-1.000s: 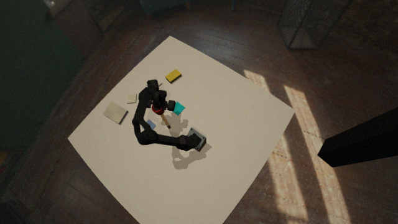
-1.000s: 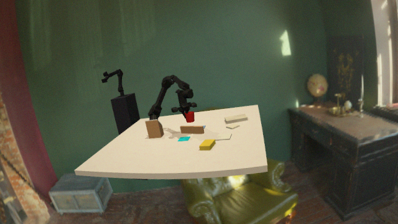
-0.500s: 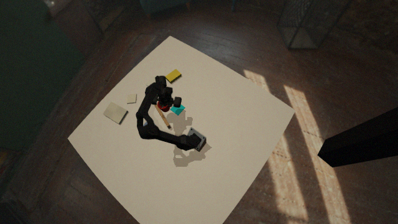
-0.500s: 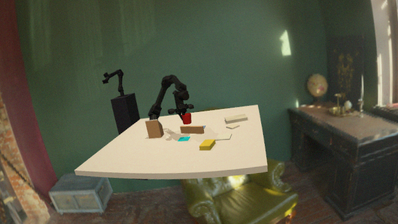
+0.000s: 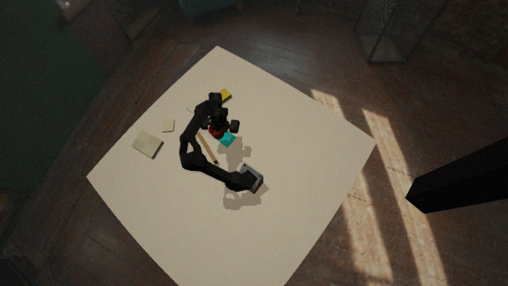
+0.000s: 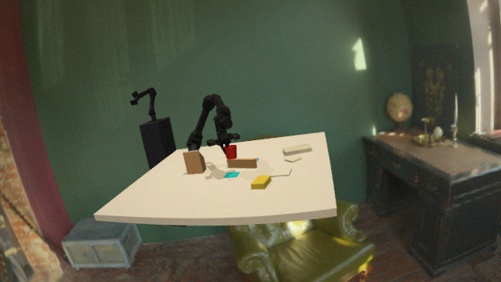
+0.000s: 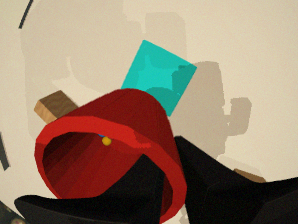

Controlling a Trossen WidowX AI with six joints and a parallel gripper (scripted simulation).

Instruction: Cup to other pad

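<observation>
My gripper tip is now 3 cm short of the yellow marble, 4 cm to the right of it and 2 cm above it. Round my gripper tip: wooden bar 4 cm ahead, 10 cm to the left, 11 cm below; teal pad 1 cm ahead, 1 cm to the right, 14 cm below; red cup 3 cm ahead, 2 cm to the left.
</observation>
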